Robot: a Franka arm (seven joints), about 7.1 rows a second.
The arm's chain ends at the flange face. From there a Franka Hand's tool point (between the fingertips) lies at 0.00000 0.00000 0.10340 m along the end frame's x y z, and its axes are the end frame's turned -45 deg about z.
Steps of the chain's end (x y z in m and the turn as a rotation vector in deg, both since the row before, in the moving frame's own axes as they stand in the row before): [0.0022, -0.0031, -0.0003, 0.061, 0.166, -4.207]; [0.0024, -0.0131, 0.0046, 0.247, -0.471, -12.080]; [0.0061, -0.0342, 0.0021, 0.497, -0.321, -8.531]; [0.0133, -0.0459, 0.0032, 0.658, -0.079, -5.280]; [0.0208, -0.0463, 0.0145, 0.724, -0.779, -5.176]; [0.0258, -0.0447, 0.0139, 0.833, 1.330, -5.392]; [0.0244, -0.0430, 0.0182, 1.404, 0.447, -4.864]
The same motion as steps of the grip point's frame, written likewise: [0.0040, -0.0005, -0.0003, -0.074, 0.161, -4.207]; [0.0106, -0.0084, 0.0046, 0.508, -0.158, -12.080]; [0.0286, -0.0209, 0.0021, 0.578, 0.124, -8.531]; [0.0426, -0.0240, 0.0032, 0.521, 0.409, -5.280]; [0.0473, -0.0199, 0.0145, 1.063, -0.039, -5.176]; [0.0526, -0.0129, 0.0139, -0.351, 1.529, -5.392]; [0.0500, -0.0145, 0.0182, 0.677, 1.309, -4.864]
